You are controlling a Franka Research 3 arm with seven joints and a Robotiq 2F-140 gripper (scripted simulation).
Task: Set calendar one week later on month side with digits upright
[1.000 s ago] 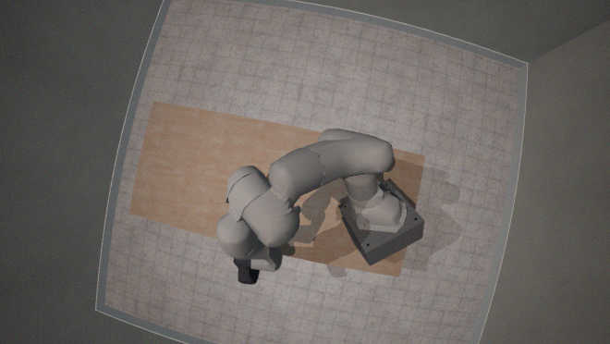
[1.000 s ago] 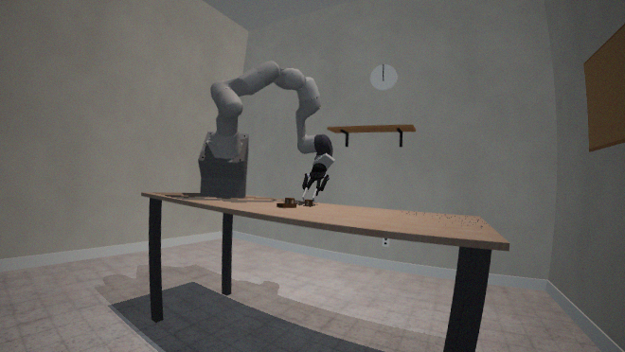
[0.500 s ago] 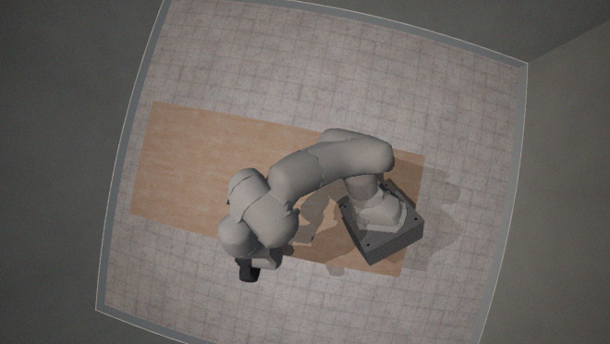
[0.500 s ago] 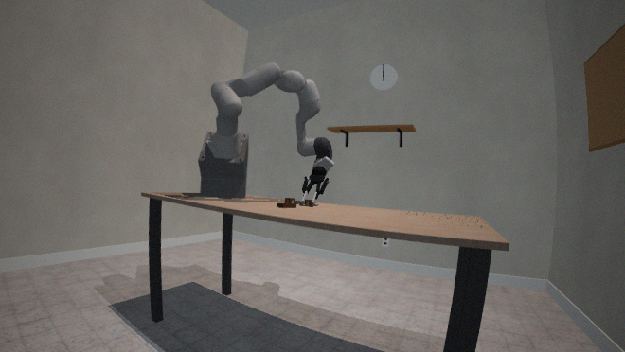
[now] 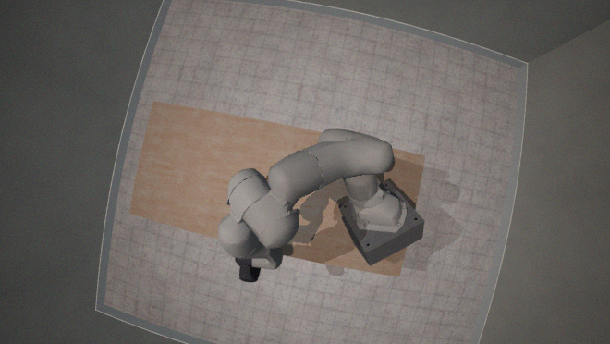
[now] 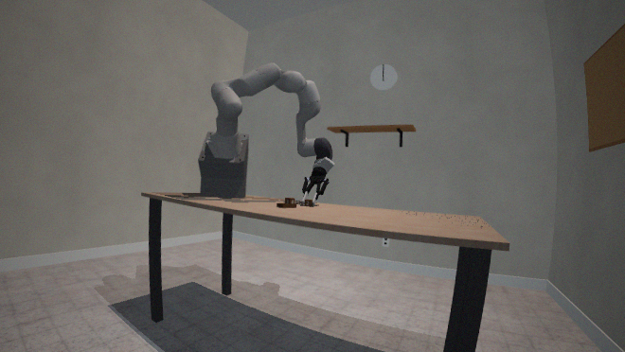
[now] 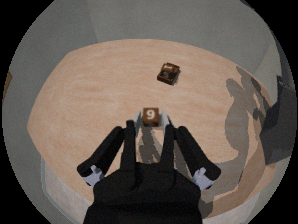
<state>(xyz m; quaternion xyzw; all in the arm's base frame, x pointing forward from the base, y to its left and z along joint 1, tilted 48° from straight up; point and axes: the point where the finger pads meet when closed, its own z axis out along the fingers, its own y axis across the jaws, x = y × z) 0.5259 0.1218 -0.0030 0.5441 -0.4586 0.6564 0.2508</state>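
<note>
Now: the calendar cube 20 mm to the right of my hand and 20 mm below it.
</note>
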